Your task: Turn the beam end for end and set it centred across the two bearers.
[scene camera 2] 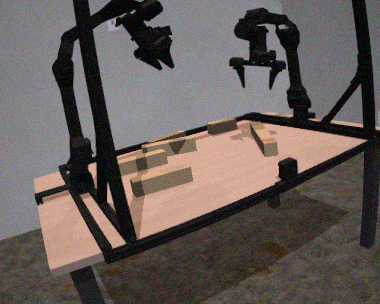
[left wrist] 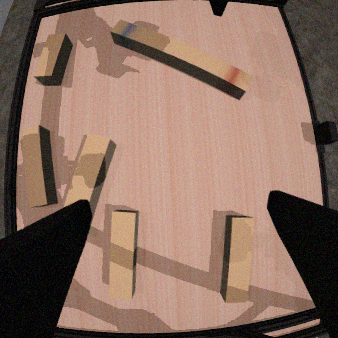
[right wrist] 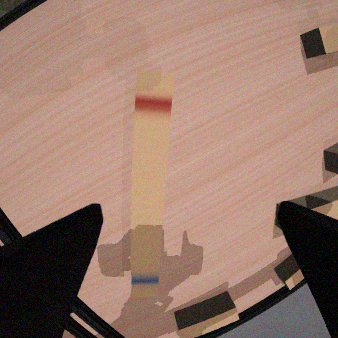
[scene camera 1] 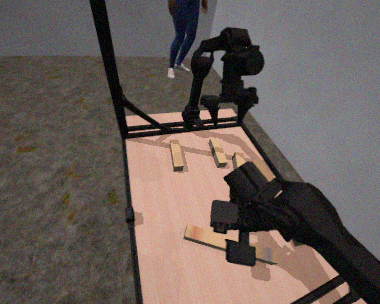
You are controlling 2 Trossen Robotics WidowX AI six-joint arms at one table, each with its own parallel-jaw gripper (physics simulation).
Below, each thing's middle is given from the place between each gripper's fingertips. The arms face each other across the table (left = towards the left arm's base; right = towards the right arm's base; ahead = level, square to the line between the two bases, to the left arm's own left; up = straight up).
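My right hand is 60 mm short of the long beam (scene camera 1: 195,234), 40 mm to the left of it and 180 mm above it.
As for my left hand, it is 3 cm past the long beam, 30 cm above it and 31 cm to the left of it.
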